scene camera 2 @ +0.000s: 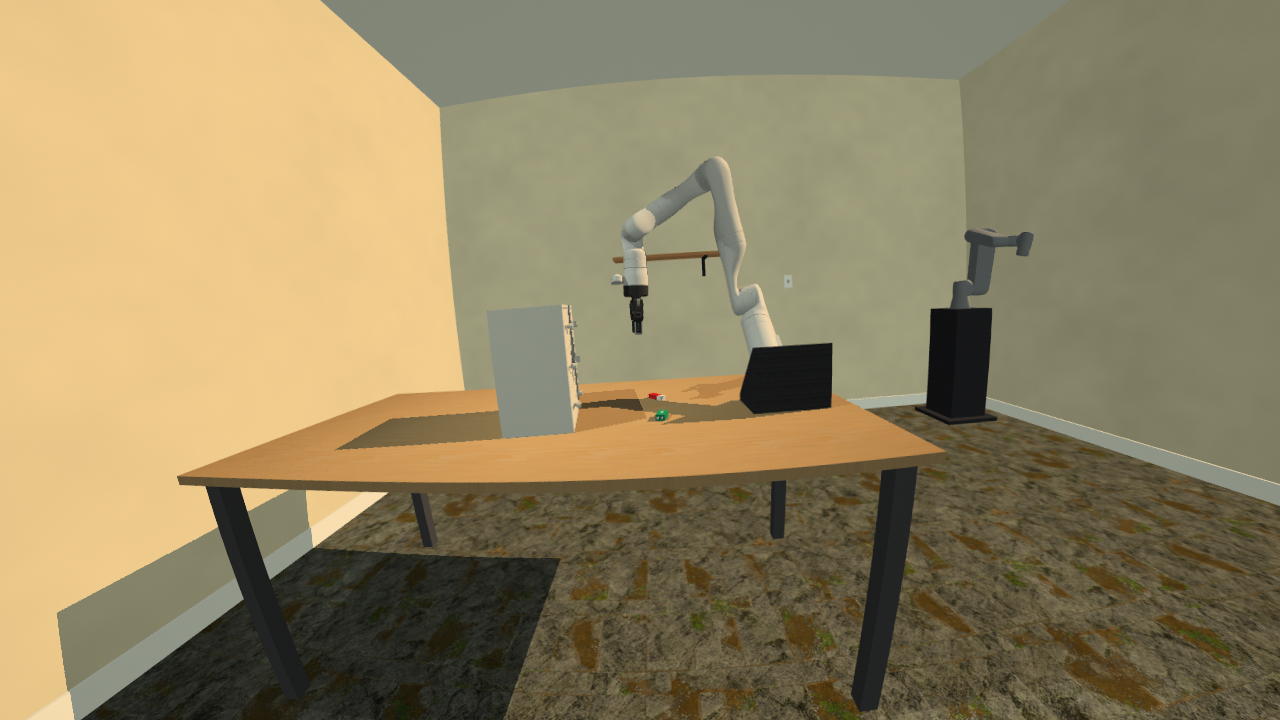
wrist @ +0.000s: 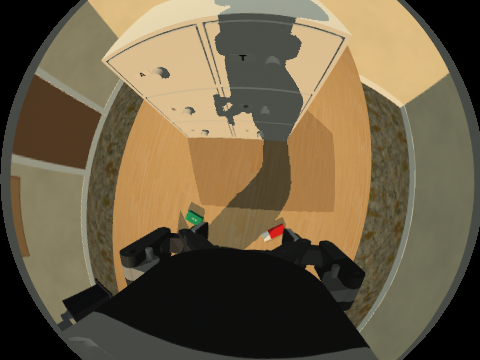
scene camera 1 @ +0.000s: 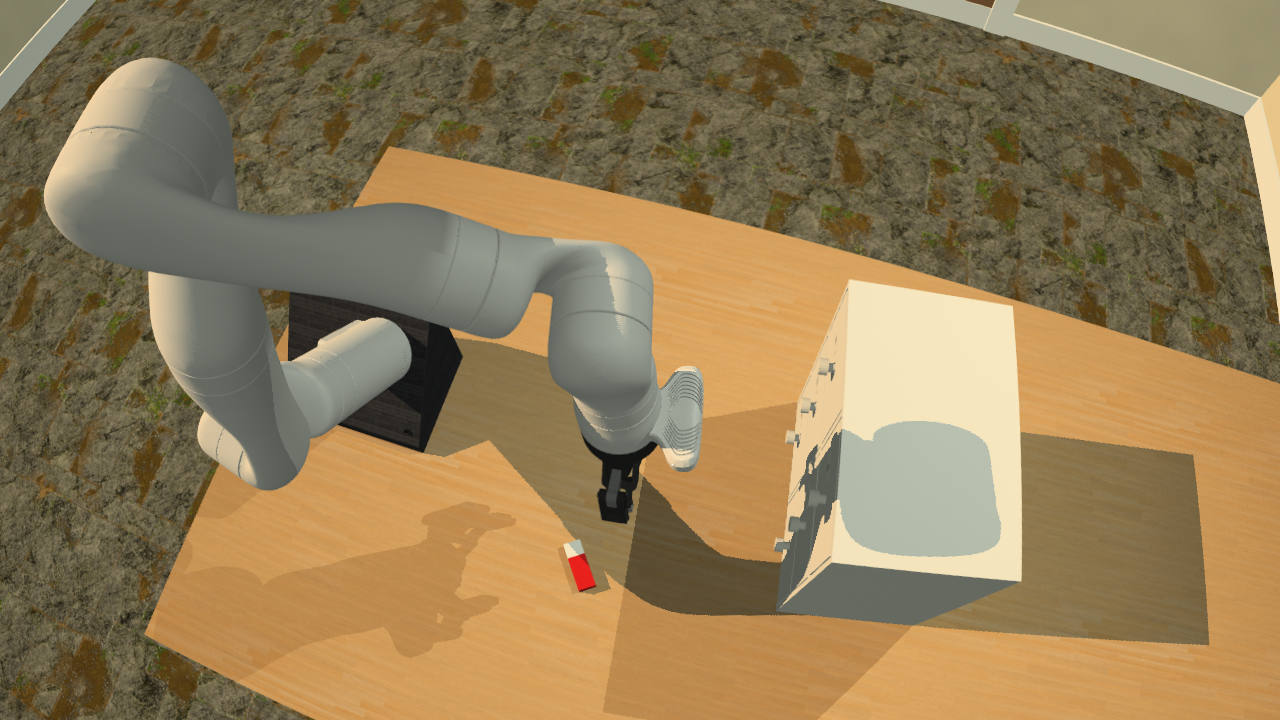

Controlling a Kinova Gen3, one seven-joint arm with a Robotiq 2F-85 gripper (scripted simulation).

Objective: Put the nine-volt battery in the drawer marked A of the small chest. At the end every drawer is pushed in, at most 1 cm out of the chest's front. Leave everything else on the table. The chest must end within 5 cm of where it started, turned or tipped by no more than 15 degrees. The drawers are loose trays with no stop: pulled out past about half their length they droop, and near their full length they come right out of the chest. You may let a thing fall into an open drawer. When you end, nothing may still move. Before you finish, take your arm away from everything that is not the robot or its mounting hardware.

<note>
In view: the gripper point(scene camera 1: 630, 466) and a cream chest point(scene camera 1: 928, 516).
The cream chest shows as well in scene camera 2 point(scene camera 2: 528, 350). The gripper also shows in scene camera 2 point(scene camera 2: 637, 333) and in the wrist view point(wrist: 245, 234).
</note>
